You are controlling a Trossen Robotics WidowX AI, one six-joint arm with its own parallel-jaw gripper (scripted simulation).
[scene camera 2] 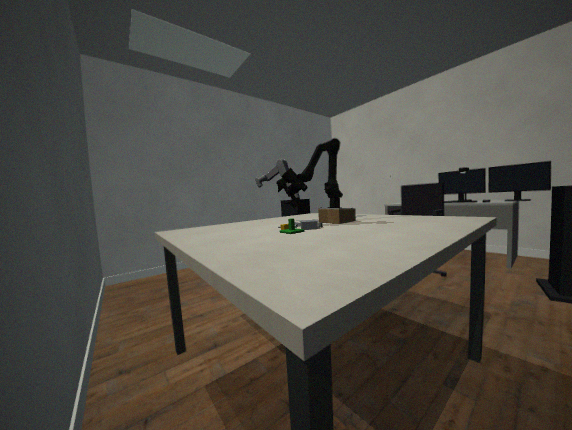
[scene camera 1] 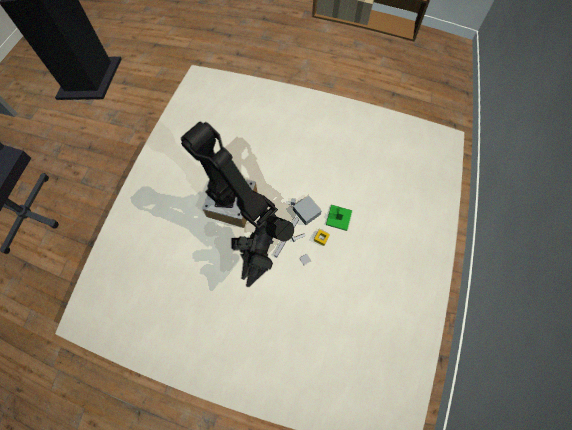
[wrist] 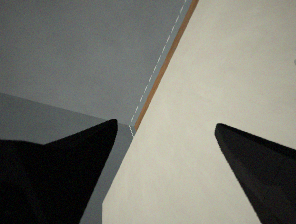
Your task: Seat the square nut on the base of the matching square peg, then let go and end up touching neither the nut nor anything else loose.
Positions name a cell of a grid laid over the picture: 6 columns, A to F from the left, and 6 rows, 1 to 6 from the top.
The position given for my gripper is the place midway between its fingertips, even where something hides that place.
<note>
In view: my gripper (scene camera 1: C4).
My gripper shows as well in the wrist view (wrist: D4).
</note>
